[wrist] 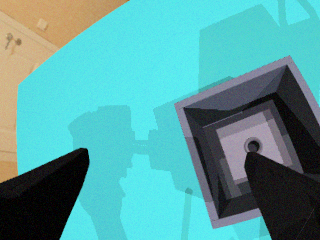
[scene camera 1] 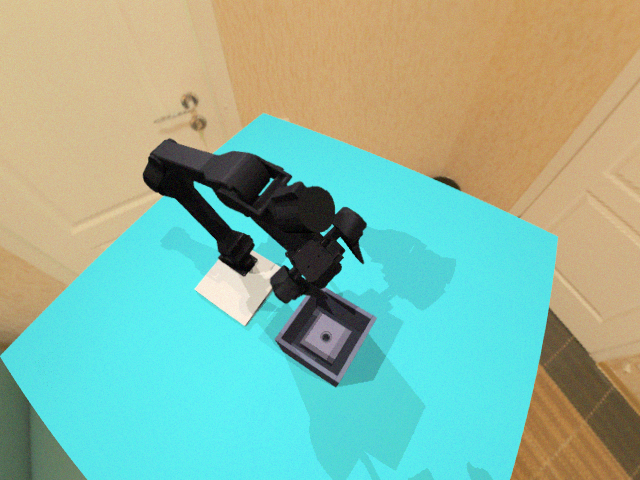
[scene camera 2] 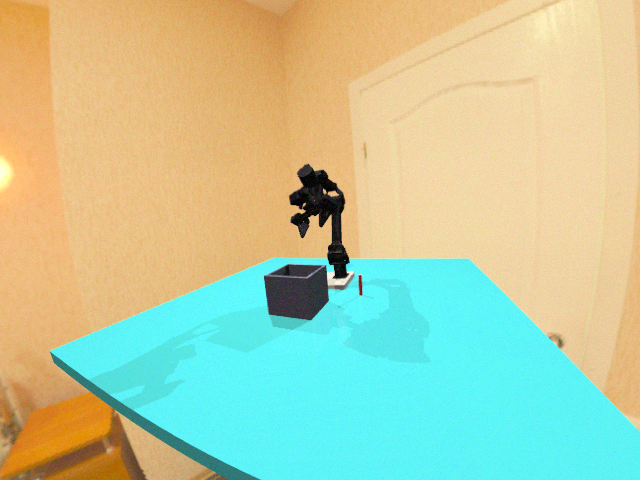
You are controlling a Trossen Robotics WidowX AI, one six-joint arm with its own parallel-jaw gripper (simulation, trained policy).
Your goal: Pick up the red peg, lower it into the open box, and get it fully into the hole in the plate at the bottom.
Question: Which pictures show the light plate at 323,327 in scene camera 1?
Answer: The wrist view and scene camera 1 only.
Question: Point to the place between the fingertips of my gripper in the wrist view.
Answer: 167,158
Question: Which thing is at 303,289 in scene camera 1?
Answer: My gripper.
